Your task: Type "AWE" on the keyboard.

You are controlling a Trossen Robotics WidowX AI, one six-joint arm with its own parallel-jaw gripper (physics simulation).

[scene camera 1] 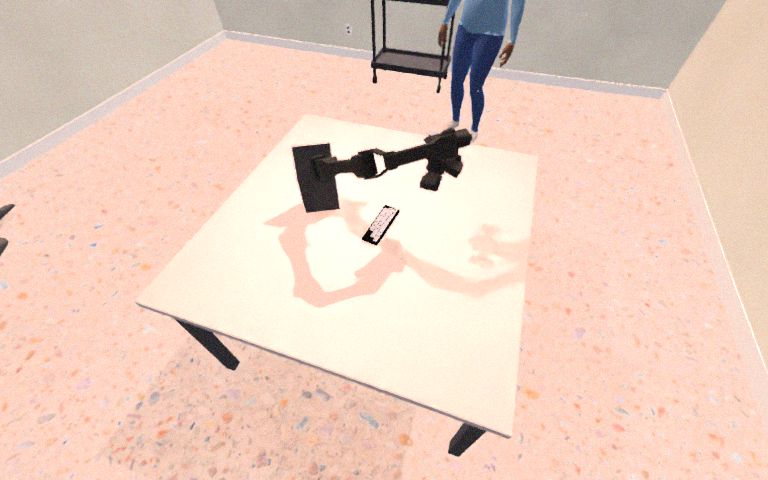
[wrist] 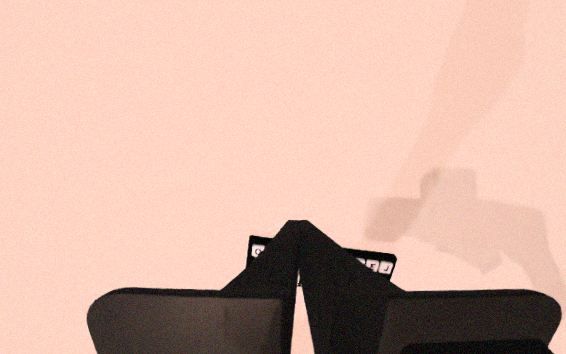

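Where they show: gripper, fingertip midpoint: [wrist: 297, 229]; arm's base, origin of the base link: [scene camera 1: 321, 166].
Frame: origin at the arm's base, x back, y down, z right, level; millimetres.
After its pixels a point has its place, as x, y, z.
A small black keyboard [scene camera 1: 381, 225] @(-259, 200, 78) [wrist: 386, 266] @(-256, 200, 156) with white keys lies on the table, below and to the left of my gripper in the scene view. In the wrist view its two ends show on either side of the fingers: a key with a round letter at the left, and keys that look like E and J at the right. Its middle is hidden behind the fingers. My gripper [scene camera 1: 430, 182] @(-447, -11, 40) [wrist: 297, 229] @(-447, -11, 40) is shut, with its tips together and nothing between them. It is raised above the table, apart from the keyboard.
The arm stands on a black base plate [scene camera 1: 321, 195] @(6, 127, 34) on the white table [scene camera 1: 441, 350] @(-565, 218, 539). Arm shadows fall across the tabletop. A person in blue [scene camera 1: 481, 62] stands behind the far edge, near a black shelf rack [scene camera 1: 408, 63]. Part of something dark shows at the left edge.
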